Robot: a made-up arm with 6 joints.
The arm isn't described. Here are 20 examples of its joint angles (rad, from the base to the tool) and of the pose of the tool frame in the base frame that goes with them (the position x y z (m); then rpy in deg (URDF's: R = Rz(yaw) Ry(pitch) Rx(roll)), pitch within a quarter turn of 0, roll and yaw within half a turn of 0).
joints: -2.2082 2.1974 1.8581 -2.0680 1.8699 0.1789
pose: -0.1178 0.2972 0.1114 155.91 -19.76 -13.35
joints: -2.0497 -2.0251 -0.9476 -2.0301 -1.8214 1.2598
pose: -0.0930 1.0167 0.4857 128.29 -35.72 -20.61
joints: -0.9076 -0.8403 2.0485 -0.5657 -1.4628 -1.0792
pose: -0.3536 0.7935 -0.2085 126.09 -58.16 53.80
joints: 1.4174 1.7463 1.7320 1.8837 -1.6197 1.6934
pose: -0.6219 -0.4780 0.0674 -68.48 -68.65 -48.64
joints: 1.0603 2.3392 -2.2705 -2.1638 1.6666 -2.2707
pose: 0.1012 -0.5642 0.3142 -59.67 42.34 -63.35
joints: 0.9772 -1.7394 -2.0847 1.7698 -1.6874 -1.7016
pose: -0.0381 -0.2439 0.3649 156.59 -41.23 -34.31
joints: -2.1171 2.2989 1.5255 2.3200 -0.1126 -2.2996
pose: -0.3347 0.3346 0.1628 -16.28 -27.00 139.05
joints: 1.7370 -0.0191 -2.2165 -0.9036 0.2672 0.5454
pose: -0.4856 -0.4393 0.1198 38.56 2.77 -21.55
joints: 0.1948 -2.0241 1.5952 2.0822 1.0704 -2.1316
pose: 0.0658 -0.1583 -0.1872 20.62 -34.26 -129.31
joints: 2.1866 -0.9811 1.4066 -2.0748 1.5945 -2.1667
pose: 0.2096 -0.5934 0.4891 45.23 -41.29 27.27
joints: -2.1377 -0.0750 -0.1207 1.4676 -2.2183 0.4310
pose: -0.0088 -0.0824 0.2327 8.79 -61.12 -41.79
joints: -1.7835 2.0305 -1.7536 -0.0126 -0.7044 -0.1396
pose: -0.3351 0.0396 0.0441 143.52 -6.26 124.14
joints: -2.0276 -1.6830 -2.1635 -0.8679 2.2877 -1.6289
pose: -0.1719 0.8094 0.1029 4.50 -9.35 -150.12
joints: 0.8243 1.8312 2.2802 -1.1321 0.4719 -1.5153
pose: -0.0974 -0.1896 0.4993 -105.78 -26.91 26.12
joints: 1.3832 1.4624 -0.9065 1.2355 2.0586 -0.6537
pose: -0.0484 -0.1093 0.1526 152.58 66.66 33.56
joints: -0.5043 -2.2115 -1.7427 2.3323 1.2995 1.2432
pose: -0.1777 0.3383 -0.5115 90.92 42.22 -64.24
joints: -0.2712 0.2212 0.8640 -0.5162 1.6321 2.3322
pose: -0.1301 0.2224 -0.2116 -50.93 -33.81 131.83
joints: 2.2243 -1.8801 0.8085 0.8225 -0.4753 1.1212
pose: -0.1080 -0.0285 0.3136 115.29 13.67 -10.78
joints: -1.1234 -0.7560 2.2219 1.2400 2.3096 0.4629
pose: -0.0210 0.6070 -0.3644 87.37 14.60 4.95
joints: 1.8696 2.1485 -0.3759 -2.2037 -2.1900 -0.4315
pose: 0.5465 -0.4507 0.1537 -62.22 -54.41 71.72
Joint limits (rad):
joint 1: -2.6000..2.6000
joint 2: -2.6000..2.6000
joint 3: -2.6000..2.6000
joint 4: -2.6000..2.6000
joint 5: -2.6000..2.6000
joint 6: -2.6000..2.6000
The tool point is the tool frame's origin. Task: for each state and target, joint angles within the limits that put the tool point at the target. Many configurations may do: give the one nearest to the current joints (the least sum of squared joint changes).
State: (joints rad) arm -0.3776 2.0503 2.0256 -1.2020 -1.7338 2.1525
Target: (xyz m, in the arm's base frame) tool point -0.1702 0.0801 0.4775
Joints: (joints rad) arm -0.1499 1.9275 1.6238 -2.1594 -1.6711 1.5664
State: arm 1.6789 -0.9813 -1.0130 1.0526 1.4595 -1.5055
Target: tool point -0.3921 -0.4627 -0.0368
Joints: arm 1.1000 -0.5813 -0.9820 0.3617 1.7794 -1.4668
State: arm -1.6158 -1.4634 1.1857 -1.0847 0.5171 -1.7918
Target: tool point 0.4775 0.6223 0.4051
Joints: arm -1.9711 -1.8671 1.0937 -1.4335 0.3573 -1.6220
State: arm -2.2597 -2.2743 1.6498 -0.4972 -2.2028 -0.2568
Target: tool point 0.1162 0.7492 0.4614
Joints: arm -1.5030 -2.1764 1.4395 -0.4818 -1.9627 -0.3228
